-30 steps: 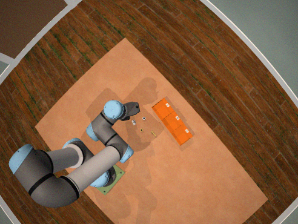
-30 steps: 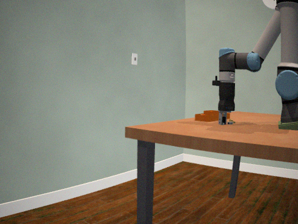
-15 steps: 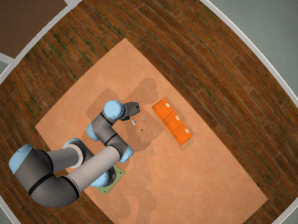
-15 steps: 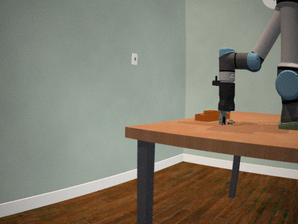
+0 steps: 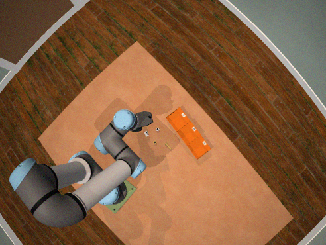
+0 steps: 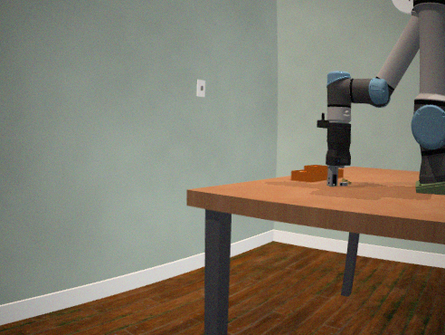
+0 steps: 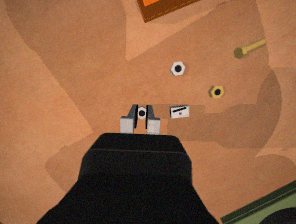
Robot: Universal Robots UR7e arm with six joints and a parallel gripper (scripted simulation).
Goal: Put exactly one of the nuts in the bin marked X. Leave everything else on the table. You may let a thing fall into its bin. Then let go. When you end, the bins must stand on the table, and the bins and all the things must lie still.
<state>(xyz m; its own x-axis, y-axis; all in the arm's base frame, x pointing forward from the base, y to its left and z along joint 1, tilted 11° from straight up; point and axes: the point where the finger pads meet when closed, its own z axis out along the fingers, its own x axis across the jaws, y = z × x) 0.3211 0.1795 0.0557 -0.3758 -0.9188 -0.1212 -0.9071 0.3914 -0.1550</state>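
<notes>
The pale block is 50 mm to the right of my hand, 20 mm behind it and 10 mm below it. The rest, counted from my hand: brass bolt (150 mm to the right, 30 mm ahead, 10 mm below); then brass nut (110 mm to the right, 20 mm below, 10 mm behind).
</notes>
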